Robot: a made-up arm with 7 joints. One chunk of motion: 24 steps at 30 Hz.
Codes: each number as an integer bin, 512 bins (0 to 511) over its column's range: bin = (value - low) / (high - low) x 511, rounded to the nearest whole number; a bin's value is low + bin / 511 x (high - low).
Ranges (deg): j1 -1.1..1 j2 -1.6..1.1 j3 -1.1..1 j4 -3.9..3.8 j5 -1..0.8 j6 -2.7..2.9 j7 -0.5..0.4
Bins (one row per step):
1: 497 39 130 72 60 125 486
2: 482 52 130 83 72 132 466
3: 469 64 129 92 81 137 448
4: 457 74 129 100 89 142 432
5: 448 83 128 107 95 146 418
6: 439 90 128 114 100 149 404
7: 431 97 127 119 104 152 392
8: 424 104 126 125 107 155 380
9: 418 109 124 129 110 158 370
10: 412 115 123 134 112 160 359
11: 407 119 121 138 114 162 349
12: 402 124 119 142 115 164 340
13: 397 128 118 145 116 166 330
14: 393 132 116 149 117 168 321
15: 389 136 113 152 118 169 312
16: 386 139 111 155 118 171 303
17: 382 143 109 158 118 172 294
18: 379 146 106 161 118 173 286
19: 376 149 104 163 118 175 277
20: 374 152 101 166 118 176 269
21: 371 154 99 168 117 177 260
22: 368 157 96 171 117 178 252
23: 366 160 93 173 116 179 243
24: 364 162 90 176 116 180 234
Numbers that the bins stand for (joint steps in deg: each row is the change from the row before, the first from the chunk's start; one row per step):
1: 0.942 -1.394 -0.566 -2.815 -0.789 -1.330 0.356
2: 0.881 -1.325 -0.566 -2.649 -0.746 -1.253 0.321
3: 0.827 -1.262 -0.570 -2.514 -0.715 -1.199 0.289
4: 0.778 -1.209 -0.570 -2.393 -0.686 -1.144 0.261
5: 0.741 -1.161 -0.574 -2.288 -0.665 -1.100 0.236
6: 0.704 -1.124 -0.574 -2.182 -0.648 -1.067 0.212
7: 0.671 -1.087 -0.578 -2.107 -0.634 -1.034 0.190
8: 0.642 -1.050 -0.582 -2.016 -0.623 -1.001 0.169
9: 0.618 -1.024 -0.590 -1.956 -0.613 -0.968 0.152
10: 0.593 -0.992 -0.595 -1.881 -0.605 -0.947 0.132
11: 0.573 -0.971 -0.603 -1.821 -0.598 -0.925 0.115
12: 0.552 -0.945 -0.611 -1.760 -0.595 -0.903 0.099
13: 0.532 -0.924 -0.615 -1.715 -0.591 -0.881 0.081
14: 0.515 -0.903 -0.623 -1.655 -0.588 -0.859 0.065
15: 0.499 -0.881 -0.636 -1.610 -0.584 -0.848 0.050
16: 0.486 -0.866 -0.644 -1.564 -0.584 -0.826 0.034
17: 0.470 -0.844 -0.652 -1.519 -0.584 -0.815 0.018
18: 0.458 -0.829 -0.664 -1.474 -0.584 -0.804 0.004
19: 0.445 -0.813 -0.673 -1.444 -0.584 -0.782 -0.012
20: 0.437 -0.797 -0.685 -1.399 -0.584 -0.771 -0.026
21: 0.425 -0.786 -0.693 -1.368 -0.588 -0.760 -0.042
22: 0.412 -0.770 -0.705 -1.323 -0.588 -0.749 -0.056
23: 0.404 -0.755 -0.718 -1.293 -0.591 -0.738 -0.072
24: 0.396 -0.744 -0.730 -1.248 -0.591 -0.727 -0.088

